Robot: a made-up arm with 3 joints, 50 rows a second.
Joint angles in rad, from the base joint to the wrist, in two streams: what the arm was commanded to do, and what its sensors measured. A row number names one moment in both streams.
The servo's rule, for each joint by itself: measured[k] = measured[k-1] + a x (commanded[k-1-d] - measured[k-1]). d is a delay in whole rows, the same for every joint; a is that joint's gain. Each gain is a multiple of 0.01, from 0.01 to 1. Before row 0 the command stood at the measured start. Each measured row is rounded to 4 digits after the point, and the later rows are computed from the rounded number. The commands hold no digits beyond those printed.
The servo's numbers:
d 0
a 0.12 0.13 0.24
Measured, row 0:
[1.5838, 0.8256, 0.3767]
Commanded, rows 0 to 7:
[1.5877, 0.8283, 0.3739]
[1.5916, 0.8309, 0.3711]
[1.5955, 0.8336, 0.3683]
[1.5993, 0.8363, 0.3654]
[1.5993, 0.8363, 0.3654]
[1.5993, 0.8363, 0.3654]
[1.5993, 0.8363, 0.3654]
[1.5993, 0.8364, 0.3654]
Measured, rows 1 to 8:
[1.5843, 0.8260, 0.3760]
[1.5852, 0.8266, 0.3748]
[1.5864, 0.8275, 0.3732]
[1.5879, 0.8286, 0.3713]
[1.5893, 0.8296, 0.3699]
[1.5905, 0.8305, 0.3688]
[1.5916, 0.8313, 0.3680]
[1.5925, 0.8320, 0.3674]

